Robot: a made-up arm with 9 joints. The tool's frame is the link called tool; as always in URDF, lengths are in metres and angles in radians.
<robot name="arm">
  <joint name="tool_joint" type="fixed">
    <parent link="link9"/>
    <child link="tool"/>
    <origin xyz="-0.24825 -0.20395 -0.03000" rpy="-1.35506 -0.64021 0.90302"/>
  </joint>
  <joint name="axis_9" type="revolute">
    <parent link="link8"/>
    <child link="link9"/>
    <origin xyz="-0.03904 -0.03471 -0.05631" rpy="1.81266 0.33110 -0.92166"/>
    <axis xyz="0 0 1"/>
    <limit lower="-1.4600" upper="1.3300" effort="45" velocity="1.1"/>
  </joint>
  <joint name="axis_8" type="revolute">
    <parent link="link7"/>
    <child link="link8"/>
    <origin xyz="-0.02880 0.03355 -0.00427" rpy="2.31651 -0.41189 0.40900"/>
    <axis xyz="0 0 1"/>
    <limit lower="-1.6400" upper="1.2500" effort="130" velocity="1.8"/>
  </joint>
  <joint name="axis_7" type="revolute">
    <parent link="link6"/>
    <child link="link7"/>
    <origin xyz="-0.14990 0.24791 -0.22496" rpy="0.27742 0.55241 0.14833"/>
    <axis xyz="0 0 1"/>
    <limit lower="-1.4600" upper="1.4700" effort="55" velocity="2.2"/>
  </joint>
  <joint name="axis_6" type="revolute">
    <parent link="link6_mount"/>
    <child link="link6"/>
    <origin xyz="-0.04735 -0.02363 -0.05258" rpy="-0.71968 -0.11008 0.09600"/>
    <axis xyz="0 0 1"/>
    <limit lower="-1.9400" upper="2.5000" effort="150" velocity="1.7"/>
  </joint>
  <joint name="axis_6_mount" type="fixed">
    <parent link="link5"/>
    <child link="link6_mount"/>
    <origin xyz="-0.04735 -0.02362 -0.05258"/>
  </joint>
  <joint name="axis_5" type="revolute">
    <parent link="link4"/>
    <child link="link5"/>
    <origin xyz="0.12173 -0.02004 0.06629" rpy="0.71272 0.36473 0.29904"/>
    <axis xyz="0 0 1"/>
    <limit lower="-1.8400" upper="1.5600" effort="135" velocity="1.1"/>
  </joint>
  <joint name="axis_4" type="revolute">
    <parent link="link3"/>
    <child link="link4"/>
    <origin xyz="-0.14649 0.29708 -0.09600" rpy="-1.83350 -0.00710 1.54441"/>
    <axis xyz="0 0 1"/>
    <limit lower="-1.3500" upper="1.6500" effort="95" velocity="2.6"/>
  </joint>
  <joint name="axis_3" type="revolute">
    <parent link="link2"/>
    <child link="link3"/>
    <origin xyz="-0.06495 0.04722 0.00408" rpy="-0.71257 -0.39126 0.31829"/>
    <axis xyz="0 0 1"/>
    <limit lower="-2.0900" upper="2.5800" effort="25" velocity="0.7"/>
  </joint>
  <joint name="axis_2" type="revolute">
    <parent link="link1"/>
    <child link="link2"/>
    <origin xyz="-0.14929 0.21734 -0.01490" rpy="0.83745 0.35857 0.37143"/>
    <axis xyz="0 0 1"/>
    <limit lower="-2.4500" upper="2.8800" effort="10" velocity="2.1"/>
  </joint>
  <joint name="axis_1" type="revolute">
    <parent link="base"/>
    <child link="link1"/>
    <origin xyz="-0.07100 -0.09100 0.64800" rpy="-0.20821 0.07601 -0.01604"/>
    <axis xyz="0 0 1"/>
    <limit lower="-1.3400" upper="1.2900" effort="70" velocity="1.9"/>
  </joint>
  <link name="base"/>
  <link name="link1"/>
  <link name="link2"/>
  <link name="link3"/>
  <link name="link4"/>
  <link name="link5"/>
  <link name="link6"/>
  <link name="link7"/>
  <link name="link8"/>
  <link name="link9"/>
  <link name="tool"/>
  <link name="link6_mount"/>
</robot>
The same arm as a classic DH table. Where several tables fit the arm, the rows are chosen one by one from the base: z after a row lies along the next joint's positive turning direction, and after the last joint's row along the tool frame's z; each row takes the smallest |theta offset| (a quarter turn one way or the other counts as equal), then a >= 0, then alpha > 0; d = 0 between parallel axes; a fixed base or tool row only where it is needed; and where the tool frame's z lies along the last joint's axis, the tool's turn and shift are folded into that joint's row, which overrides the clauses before.
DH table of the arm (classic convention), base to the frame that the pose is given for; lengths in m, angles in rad. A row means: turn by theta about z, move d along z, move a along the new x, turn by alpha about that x. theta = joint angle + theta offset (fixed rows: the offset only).
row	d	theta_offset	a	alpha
base (fixed)	1.1375	-0.3611	-0.0343	-0.2215
axis_1	-0.3052	1.0306	0.02	0.8934
axis_2	-0.4102	0.2668	-0.0166	-0.7961
axis_3	0.0556	0.9796	0.2928	-1.8335
axis_4	0.1337	0.6831	0.0811	0.7858
axis_5	0.0548	-0.3078	-0.1027	-0.7266
axis_6	0.0585	1.0558	0.1817	0.6116
axis_7	-0.4322	-0.3895	0.0024	2.2418
axis_8	-0.1007	-0.4652	0.0082	1.7993
axis_9	0.004	0.6929	-0.3023	-1.3983
tool (fixed)	0.1104	-0.6515	0	0
Joint limits (rad, base to tool): -1.34..1.29 -2.45..2.88 -2.09..2.58 -1.35..1.65 -1.84..1.56 -1.94..2.5 -1.46..1.47 -1.64..1.25 -1.46..1.33

